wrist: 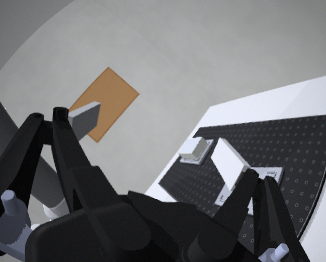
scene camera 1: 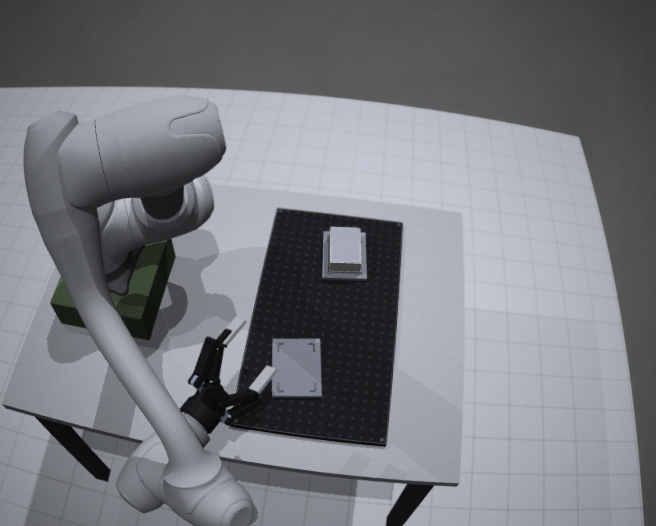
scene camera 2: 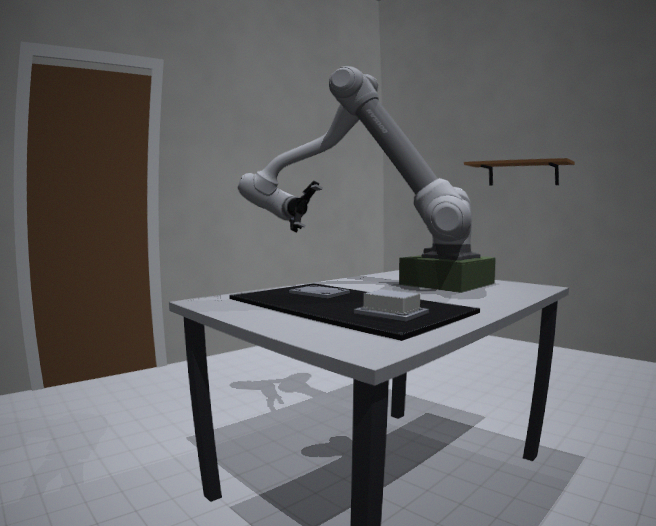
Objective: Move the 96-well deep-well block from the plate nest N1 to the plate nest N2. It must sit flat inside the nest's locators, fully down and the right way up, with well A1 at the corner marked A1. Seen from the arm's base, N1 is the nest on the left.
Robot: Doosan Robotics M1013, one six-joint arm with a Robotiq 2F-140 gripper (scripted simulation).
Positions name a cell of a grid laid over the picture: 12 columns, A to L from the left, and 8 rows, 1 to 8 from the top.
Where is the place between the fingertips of my gripper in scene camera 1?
E6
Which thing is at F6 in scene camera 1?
A plate nest N2.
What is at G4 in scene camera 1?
A 96-well deep-well block.
